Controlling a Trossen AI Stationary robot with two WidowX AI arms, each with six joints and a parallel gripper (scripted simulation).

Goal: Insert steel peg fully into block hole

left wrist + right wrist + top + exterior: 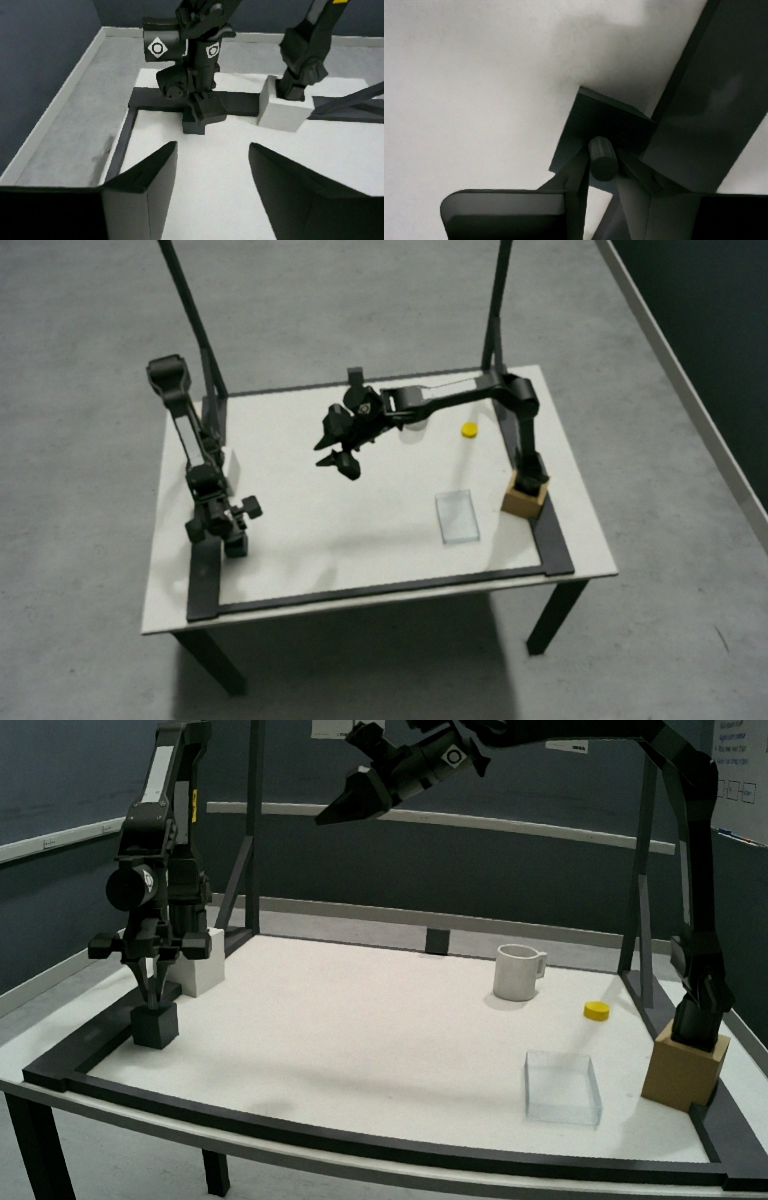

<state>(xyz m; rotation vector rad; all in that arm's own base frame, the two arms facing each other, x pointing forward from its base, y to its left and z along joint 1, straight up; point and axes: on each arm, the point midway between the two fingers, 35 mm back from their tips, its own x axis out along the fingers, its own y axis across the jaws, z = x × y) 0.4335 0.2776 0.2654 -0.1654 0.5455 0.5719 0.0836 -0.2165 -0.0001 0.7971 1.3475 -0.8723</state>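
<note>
The dark block lies 60 mm below my right hand. From my right hand the other things lie so: white mug: 480 mm behind, 450 mm to the left, 60 mm below; then clear box: 140 mm behind, 590 mm to the left, 90 mm below; then steel peg: 50 mm below.
</note>
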